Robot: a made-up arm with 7 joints.
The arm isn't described. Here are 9 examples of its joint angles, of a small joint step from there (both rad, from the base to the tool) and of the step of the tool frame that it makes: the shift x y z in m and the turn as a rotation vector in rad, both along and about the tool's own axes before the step.
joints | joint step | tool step
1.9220 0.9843 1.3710 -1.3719 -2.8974 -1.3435 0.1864 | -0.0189 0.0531 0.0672 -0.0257 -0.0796 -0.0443 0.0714 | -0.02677 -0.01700 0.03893 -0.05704 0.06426 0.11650
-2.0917 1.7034 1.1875 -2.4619 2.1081 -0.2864 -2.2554 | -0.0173 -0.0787 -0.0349 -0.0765 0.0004 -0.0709 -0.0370 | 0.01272 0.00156 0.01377 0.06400 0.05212 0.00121
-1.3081 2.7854 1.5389 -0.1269 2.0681 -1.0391 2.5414 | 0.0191 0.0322 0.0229 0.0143 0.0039 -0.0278 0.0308 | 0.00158 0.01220 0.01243 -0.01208 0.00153 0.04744
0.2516 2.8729 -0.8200 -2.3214 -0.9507 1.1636 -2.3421 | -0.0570 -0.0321 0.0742 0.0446 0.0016 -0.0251 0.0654 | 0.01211 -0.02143 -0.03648 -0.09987 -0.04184 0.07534
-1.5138 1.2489 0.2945 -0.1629 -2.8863 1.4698 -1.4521 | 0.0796 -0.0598 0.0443 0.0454 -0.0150 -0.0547 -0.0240 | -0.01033 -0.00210 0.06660 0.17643 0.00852 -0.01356
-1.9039 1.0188 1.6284 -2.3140 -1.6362 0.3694 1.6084 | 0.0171 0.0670 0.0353 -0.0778 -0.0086 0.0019 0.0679 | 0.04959 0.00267 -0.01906 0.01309 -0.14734 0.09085
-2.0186 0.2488 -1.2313 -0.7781 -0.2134 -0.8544 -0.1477 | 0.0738 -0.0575 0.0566 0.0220 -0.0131 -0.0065 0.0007 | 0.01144 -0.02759 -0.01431 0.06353 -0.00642 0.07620
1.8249 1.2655 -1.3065 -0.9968 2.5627 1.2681 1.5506 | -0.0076 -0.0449 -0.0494 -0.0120 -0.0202 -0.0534 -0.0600 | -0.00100 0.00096 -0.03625 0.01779 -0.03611 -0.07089
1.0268 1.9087 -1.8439 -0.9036 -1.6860 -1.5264 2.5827 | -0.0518 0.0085 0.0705 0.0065 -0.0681 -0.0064 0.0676 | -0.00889 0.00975 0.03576 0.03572 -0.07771 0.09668
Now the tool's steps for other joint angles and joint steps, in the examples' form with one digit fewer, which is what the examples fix.
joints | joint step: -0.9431 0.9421 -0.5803 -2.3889 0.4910 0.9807 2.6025 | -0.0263 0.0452 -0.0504 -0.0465 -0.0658 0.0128 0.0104
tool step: -0.0139 0.0145 0.0072 -0.0158 -0.0151 -0.0888
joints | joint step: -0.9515 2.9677 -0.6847 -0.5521 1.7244 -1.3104 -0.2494 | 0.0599 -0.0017 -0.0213 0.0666 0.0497 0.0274 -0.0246
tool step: 0.0002 -0.0004 -0.0105 -0.0087 0.0190 -0.0514
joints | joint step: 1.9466 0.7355 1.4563 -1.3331 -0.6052 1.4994 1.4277 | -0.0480 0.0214 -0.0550 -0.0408 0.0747 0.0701 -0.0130
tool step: -0.0056 -0.0117 0.0413 -0.0271 0.1037 -0.0098
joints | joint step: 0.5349 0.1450 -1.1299 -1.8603 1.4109 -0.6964 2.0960 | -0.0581 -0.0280 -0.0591 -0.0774 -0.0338 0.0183 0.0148
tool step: -0.0345 0.0450 0.0007 0.1355 0.0803 0.0642
